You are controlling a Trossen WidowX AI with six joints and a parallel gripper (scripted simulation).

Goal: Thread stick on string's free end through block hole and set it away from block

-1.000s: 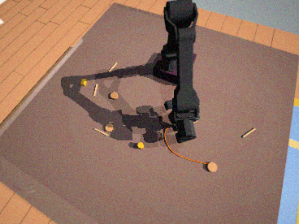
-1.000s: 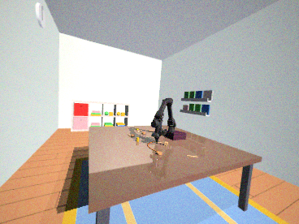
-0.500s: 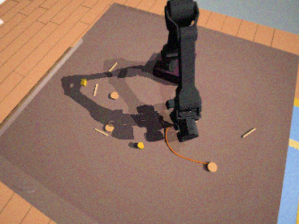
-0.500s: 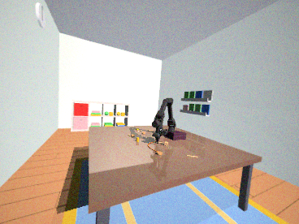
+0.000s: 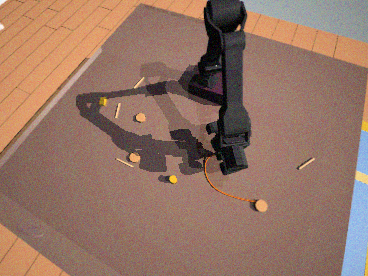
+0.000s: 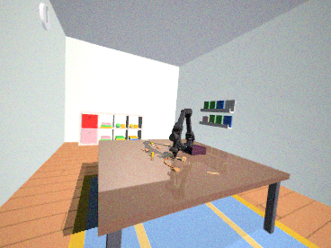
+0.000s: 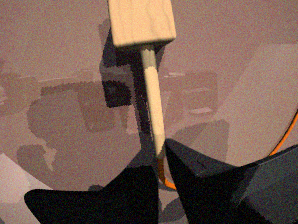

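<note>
Right now the small wooden block is 6 cm behind my gripper tip and 5 cm to the left of it. From my gripper tip the other things lie so: yellow cylinder: 17 cm ahead, 10 cm to the right; then thin wooden stick: 1 cm behind, 1 cm to the left; then yellow cube: 3 cm ahead, 57 cm to the right, 1 cm below.
</note>
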